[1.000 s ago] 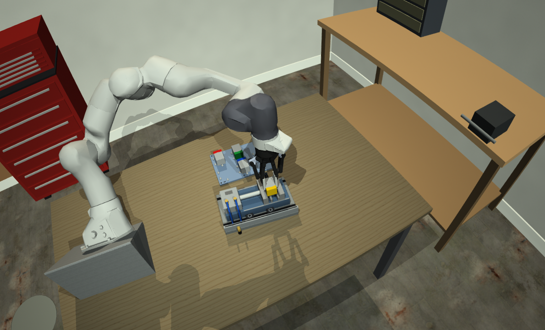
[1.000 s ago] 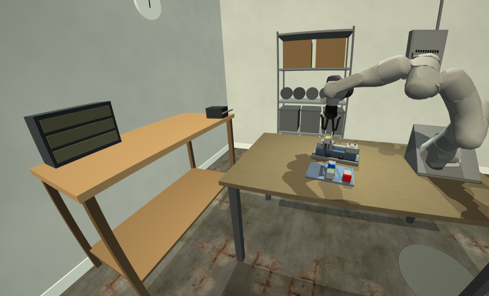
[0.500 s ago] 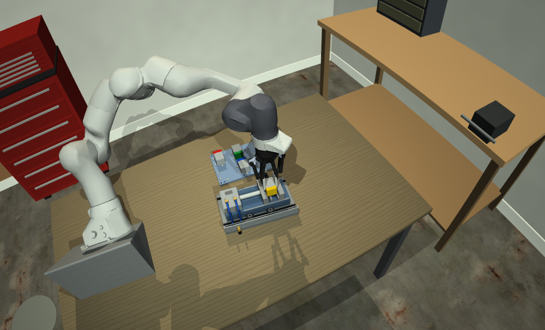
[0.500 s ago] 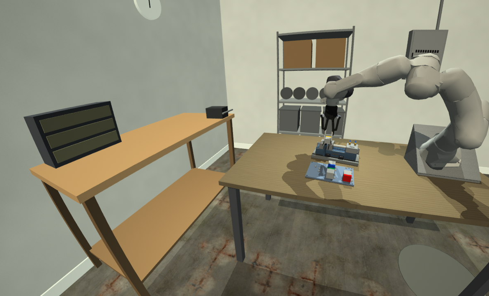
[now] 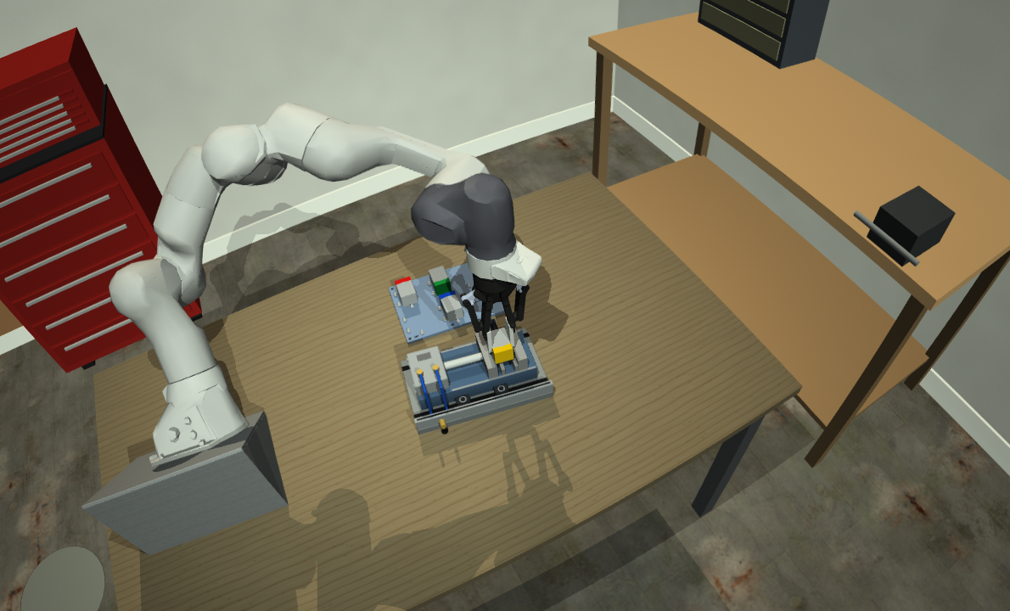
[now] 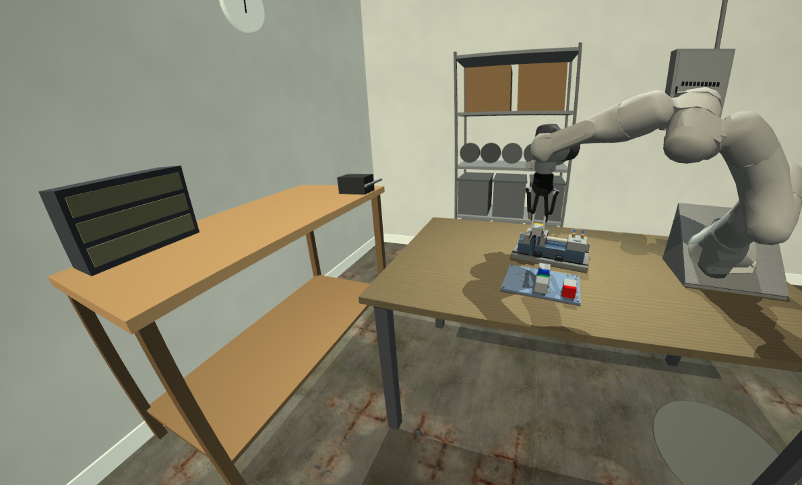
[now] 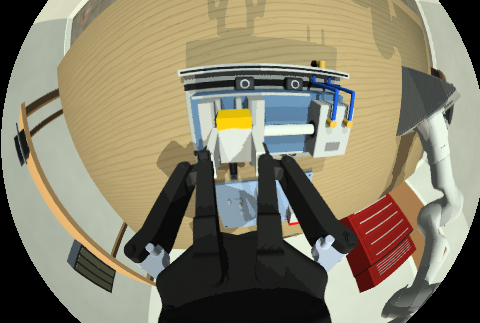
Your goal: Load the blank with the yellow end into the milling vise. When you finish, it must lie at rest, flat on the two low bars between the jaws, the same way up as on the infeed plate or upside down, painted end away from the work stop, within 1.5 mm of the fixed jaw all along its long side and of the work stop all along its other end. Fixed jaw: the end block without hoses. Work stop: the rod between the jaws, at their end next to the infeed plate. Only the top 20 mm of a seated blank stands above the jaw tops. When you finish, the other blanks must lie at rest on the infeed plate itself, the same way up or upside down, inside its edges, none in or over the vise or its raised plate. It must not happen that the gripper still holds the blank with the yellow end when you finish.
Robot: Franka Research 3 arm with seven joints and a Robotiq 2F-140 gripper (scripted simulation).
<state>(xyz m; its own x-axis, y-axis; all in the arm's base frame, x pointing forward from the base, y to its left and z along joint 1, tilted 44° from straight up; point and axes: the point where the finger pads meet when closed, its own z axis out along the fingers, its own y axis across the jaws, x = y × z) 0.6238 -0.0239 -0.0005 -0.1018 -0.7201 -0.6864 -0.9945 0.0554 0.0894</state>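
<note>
My gripper is now 6 cm above the fixed jaw and 4 cm short of it. Round my hand: vise: 10 cm below, 6 cm behind, 1 cm to the left; hosed end block: 16 cm behind, 6 cm below, 2 cm to the left; work stop: 5 cm to the left, 5 cm below, 1 cm ahead.
</note>
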